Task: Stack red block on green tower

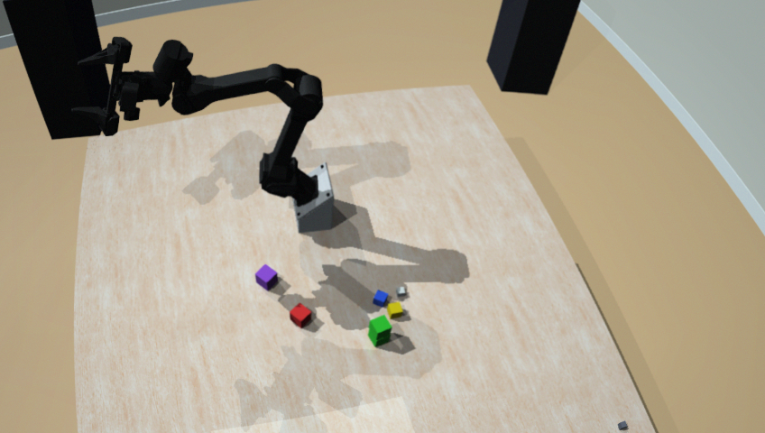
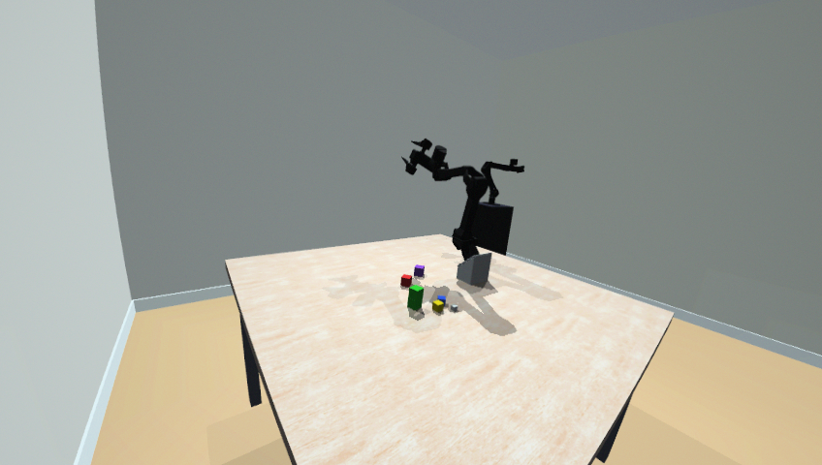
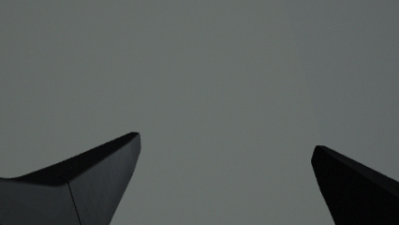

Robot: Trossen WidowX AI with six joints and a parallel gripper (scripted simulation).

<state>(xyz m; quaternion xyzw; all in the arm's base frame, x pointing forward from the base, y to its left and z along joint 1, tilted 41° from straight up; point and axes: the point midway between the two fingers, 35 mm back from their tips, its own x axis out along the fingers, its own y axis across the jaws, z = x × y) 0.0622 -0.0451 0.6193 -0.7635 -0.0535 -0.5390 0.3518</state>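
The red block lies 19 cm ahead of my gripper tip, 43 cm to the left of it and 52 cm below it. From my gripper tip the other things lie so: blue block: 15 cm ahead, 61 cm to the left, 52 cm below; then purple block: 8 cm ahead, 36 cm to the left, 51 cm below; then yellow block: 18 cm ahead, 64 cm to the left, 52 cm below.
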